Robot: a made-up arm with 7 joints.
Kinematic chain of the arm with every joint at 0, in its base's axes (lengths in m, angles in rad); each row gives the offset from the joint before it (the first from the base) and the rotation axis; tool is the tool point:
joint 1: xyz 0 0 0.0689 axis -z
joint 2: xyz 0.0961 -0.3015 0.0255 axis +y
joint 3: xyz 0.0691 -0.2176 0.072 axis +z
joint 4: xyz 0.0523 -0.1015 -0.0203 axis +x
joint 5: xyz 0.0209 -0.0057 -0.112 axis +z
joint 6: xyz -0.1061 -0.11 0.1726 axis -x
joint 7: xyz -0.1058 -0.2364 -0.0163 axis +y
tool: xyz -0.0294 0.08 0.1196
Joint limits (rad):
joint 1: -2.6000..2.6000
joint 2: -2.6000..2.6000
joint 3: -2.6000..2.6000
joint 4: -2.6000..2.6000
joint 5: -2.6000..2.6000
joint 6: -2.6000..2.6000
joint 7: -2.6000..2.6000
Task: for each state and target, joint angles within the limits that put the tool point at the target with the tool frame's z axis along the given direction. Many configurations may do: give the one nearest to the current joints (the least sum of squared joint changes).
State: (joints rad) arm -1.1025 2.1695 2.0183 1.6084 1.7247 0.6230 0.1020
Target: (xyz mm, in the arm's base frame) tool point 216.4 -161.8 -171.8 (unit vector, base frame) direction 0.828 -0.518 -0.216
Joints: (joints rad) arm -1.5720 2.1129 1.7431 1.6119 2.2459 1.2304 0.3129
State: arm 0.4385 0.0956 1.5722 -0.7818 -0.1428 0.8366 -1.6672
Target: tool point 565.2 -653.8 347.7 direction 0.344 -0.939 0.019
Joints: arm -0.0534 0.2182 1.7874 -0.6498 0.1270 0.7490 -1.5396
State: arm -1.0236 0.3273 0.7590 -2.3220 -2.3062 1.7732 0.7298
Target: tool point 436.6 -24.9 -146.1 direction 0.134 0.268 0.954
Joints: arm -1.0641 0.9288 0.7702 -2.4748 -2.6000 2.2218 0.8935
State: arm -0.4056 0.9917 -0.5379 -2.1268 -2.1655 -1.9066 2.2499
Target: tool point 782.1 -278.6 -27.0 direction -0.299 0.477 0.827
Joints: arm -0.9489 0.9916 0.0722 -2.5240 -2.6000 -1.1541 2.0587
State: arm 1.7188 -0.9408 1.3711 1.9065 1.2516 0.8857 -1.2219
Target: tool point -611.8 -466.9 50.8 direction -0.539 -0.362 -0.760
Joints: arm 1.8614 -0.5985 1.1366 1.4886 1.2634 0.7761 -1.4506
